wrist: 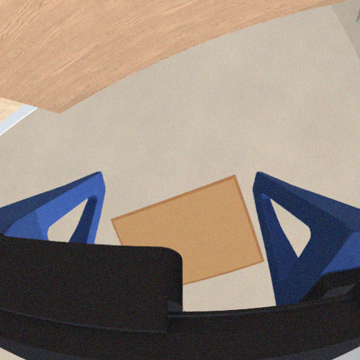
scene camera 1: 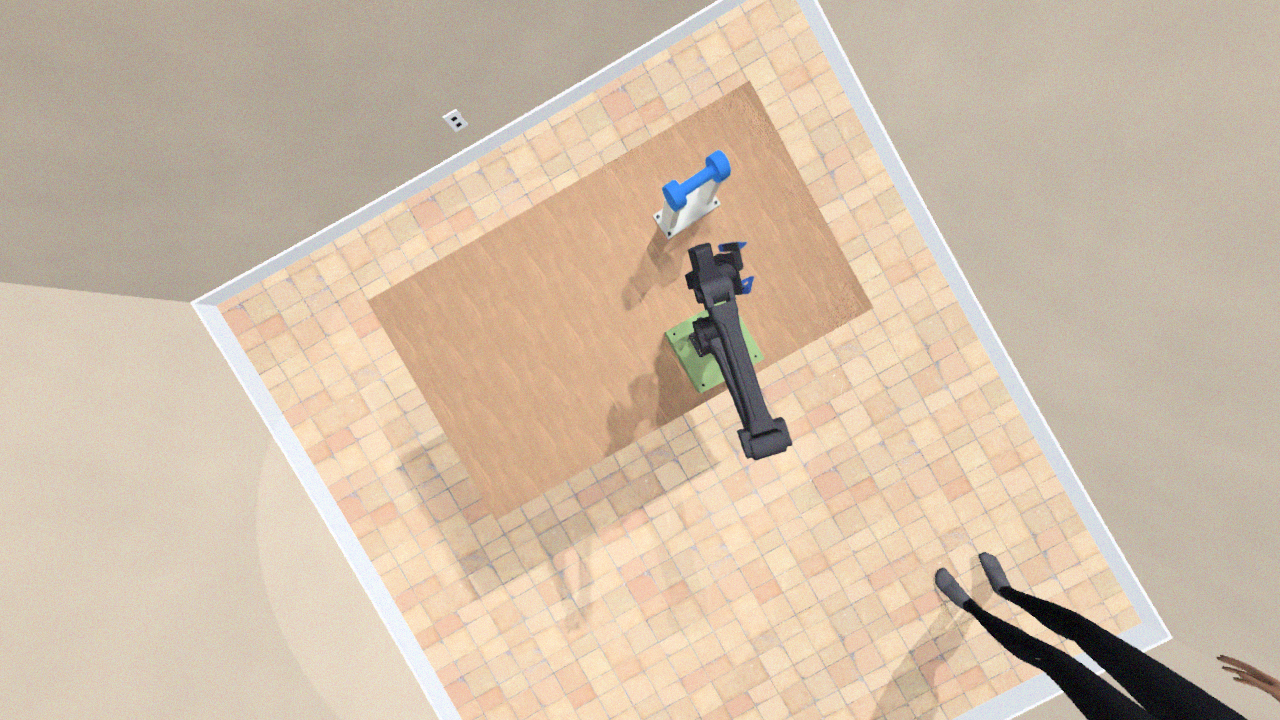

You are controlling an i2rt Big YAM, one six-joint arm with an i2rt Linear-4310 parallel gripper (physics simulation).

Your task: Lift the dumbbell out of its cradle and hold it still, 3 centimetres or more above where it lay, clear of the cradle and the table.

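Frame: origin at the arm's base, x ahead, y left, z up, level; centimetres.
Seen in the pictures: gripper, between the fingertips: (scene camera 1: 749, 260); arm's base, origin of its link: (scene camera 1: 709, 338).
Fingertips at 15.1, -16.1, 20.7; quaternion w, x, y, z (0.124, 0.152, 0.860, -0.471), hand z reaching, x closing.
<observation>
Offsets run from my fingertips to a thing's top centre, as dx, dy, dz. "pt": to the spot under its first point. Level surfaces: height alone.
The blue dumbbell @[+28.3, +0.2, -3.6] (scene camera 1: 696, 180) rests across the top of the white cradle @[pt +25.8, +1.3, -29.9] (scene camera 1: 687, 217), which stands on the brown wooden table @[dz -30.8] (scene camera 1: 537, 304) (wrist: 75, 40). The dumbbell does not clearly show in the wrist view. My gripper (scene camera 1: 742, 265) (wrist: 178, 179) is open, its two blue fingers wide apart with nothing between them. In the scene view it is below and a little right of the cradle, well apart from the dumbbell. Its fingers point to the right of the picture, not at the cradle.
The arm's green base plate (scene camera 1: 705, 377) is at the table's lower edge. The arm's elbow reaches out over the tiled floor. A person's legs (scene camera 1: 1056, 617) show at the lower right. An orange-brown rectangular panel (wrist: 200, 225) shows beyond the fingers against a beige surface.
</observation>
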